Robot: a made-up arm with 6 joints.
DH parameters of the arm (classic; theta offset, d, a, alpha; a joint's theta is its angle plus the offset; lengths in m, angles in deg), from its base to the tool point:
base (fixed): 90 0.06 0 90
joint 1: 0 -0.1 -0.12 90
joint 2: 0 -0.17 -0.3 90
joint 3: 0 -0.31 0.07 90
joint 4: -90 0.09 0.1 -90
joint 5: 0 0.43 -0.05 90
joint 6: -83.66 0 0.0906 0
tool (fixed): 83.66 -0.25 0 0
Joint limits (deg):
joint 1: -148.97..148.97
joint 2: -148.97..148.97
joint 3: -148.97..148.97
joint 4: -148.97..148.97
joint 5: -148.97..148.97
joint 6: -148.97..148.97
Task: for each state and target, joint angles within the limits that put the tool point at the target. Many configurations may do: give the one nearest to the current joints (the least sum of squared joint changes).
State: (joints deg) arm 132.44 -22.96 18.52 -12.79 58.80 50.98
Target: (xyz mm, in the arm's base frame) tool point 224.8 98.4 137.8
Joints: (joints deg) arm 128.28 -10.45 29.27 -16.94 52.62 50.20
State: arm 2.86 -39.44 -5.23 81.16 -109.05 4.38
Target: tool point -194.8 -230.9 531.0
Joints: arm -4.40 -11.43 -22.58 108.81 -118.93 12.64
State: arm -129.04 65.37 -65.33 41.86 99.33 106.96
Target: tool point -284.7 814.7 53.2
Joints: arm -119.37 52.16 -74.80 7.94 111.68 113.42
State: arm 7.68 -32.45 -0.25 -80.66 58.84 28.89
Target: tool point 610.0 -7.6 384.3
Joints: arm -0.74 -25.30 -22.73 -101.34 94.02 28.56
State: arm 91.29 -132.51 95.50 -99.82 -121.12 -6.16
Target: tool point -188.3 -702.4 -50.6
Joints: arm 133.98 -126.73 76.65 -114.25 -116.19 -11.18
